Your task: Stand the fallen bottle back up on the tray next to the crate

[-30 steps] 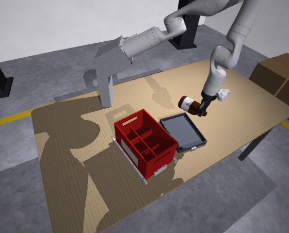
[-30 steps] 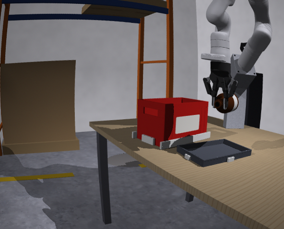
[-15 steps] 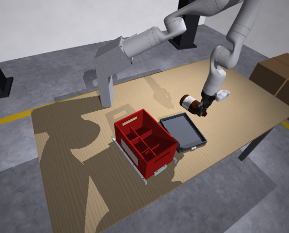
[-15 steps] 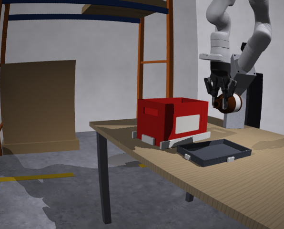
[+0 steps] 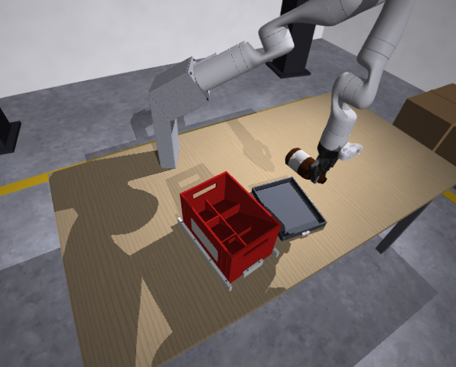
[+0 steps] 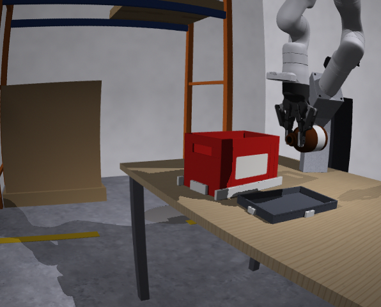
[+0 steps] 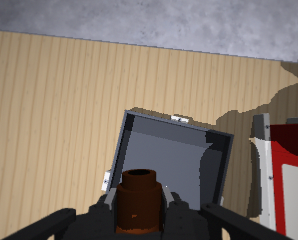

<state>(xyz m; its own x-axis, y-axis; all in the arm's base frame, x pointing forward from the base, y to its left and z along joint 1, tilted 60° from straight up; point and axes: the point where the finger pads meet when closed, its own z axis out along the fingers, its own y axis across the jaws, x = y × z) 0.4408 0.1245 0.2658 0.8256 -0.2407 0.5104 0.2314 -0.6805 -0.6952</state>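
Now: hand 50 mm past the brown bottle and 10 mm to the left of it. From my hand the other things lie so: dark grey tray 190 mm below, 50 mm to the right, 40 mm behind; red crate 330 mm to the right, 120 mm below, 20 mm ahead.
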